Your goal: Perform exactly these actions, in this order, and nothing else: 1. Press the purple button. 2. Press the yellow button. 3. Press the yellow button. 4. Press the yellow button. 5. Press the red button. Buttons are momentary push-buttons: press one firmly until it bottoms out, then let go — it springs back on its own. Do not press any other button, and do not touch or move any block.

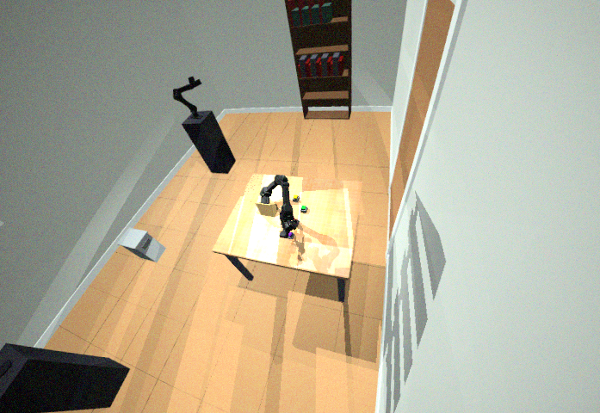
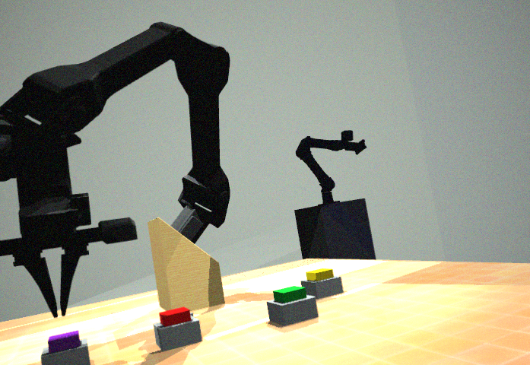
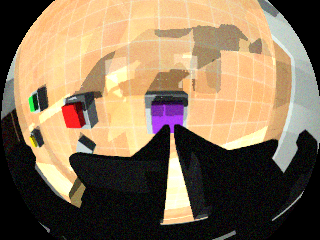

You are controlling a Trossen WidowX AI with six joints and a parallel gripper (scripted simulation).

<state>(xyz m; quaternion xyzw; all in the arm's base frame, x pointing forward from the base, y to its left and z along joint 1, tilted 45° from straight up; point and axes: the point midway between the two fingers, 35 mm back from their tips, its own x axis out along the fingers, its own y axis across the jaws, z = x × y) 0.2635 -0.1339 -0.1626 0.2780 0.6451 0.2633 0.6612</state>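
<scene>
My gripper tip is now 30 mm above the purple button. Also, from my gripper tip: red button: 10 mm ahead, 130 mm to the left, 30 mm below; yellow button: 60 mm behind, 380 mm to the left, 30 mm below; green button: 40 mm ahead, 270 mm to the left, 30 mm below.
</scene>
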